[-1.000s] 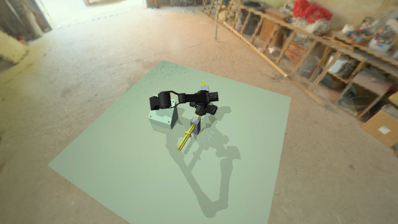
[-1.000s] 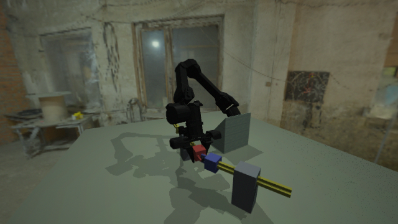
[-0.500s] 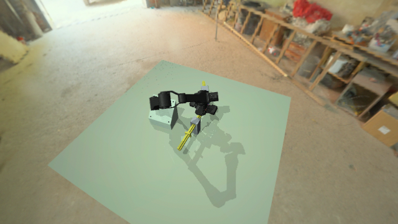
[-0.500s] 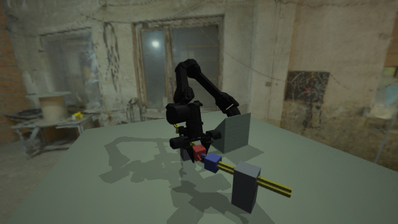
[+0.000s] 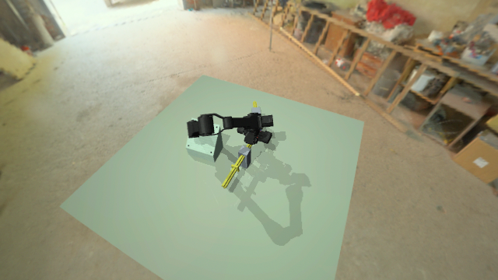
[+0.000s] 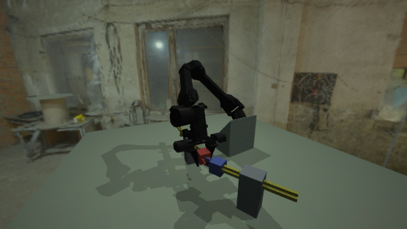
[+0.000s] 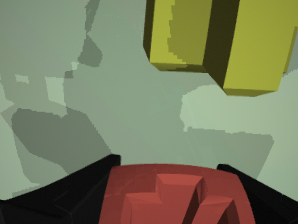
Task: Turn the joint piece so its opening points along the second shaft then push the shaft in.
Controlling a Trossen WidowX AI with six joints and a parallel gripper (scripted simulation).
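The red joint piece lies 10 mm to the left of my gripper tip and 40 mm above it.
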